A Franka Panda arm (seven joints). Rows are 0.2 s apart.
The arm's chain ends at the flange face. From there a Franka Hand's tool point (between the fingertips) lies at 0.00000 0.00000 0.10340 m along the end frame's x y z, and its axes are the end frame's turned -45 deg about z.
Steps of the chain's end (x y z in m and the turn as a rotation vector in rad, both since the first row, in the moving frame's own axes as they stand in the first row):
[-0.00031, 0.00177, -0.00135, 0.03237, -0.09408, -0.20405]
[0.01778, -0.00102, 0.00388, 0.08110, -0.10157, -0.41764]
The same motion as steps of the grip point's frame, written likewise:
[-0.00688, -0.00768, -0.00186, 0.08941, -0.04364, -0.20405]
[0.00910, -0.00078, 0.00302, 0.12917, -0.01447, -0.41764]

